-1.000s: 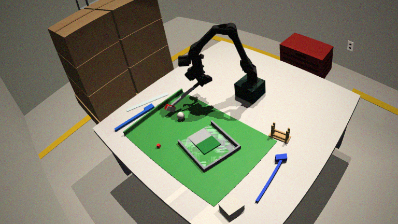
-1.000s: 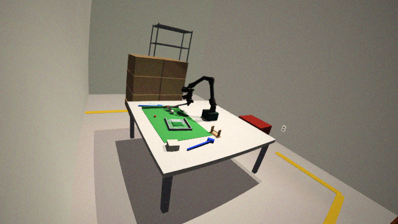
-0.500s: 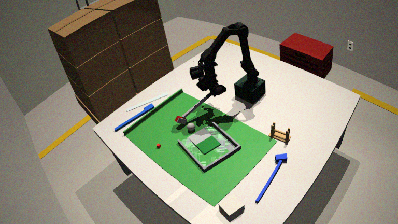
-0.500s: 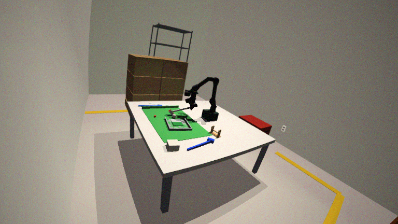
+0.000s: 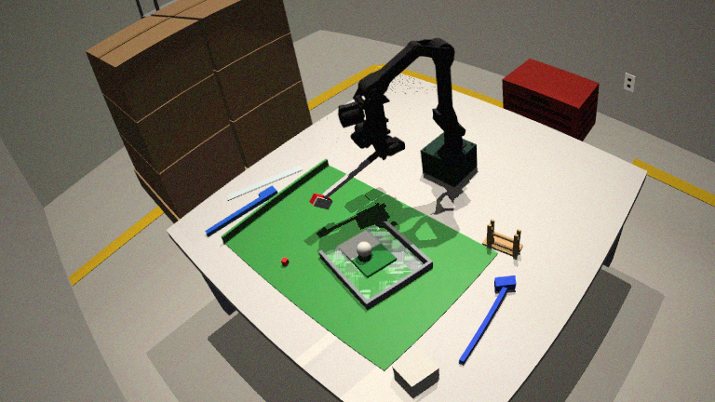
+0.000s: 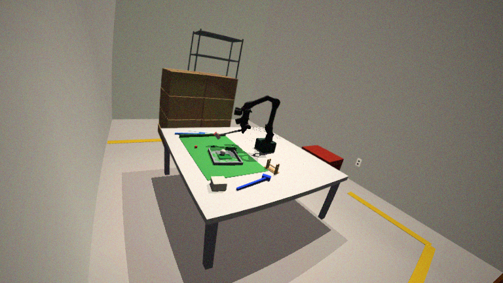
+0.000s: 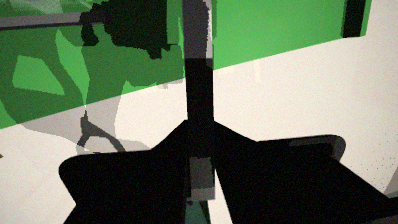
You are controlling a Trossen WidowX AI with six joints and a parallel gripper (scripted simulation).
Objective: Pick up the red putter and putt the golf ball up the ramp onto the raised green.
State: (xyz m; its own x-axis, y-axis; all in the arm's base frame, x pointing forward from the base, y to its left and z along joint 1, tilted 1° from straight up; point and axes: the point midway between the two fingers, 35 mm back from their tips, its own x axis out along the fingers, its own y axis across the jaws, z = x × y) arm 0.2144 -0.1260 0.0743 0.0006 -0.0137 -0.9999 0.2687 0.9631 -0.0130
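Now: the red putter 12 cm ahead of my gripper tip and 3 cm to the right of it. Round my gripper tip: green mat: 26 cm ahead, 13 cm below, 7 cm to the left; green rail: 29 cm to the right, 24 cm ahead, 11 cm below; white golf ball: 26 cm ahead, 12 cm to the left, 10 cm below.
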